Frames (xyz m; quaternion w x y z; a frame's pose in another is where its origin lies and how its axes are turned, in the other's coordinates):
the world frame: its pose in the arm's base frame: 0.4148 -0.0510 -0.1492 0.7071 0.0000 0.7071 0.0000
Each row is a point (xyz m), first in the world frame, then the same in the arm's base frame.
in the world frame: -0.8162 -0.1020 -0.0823
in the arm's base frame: 0.3325 -0.1530 0.6670
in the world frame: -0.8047 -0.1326 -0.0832
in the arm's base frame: 0.3316 -0.1836 0.6555
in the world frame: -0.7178 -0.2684 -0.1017
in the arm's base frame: 0.3131 -0.3194 0.5686
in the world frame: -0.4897 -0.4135 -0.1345
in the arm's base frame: 0.2803 -0.4645 0.3405
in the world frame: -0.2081 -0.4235 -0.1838
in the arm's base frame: 0.2310 -0.4745 0.0589
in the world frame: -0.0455 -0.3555 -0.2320
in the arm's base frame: 0.1828 -0.4065 -0.1037
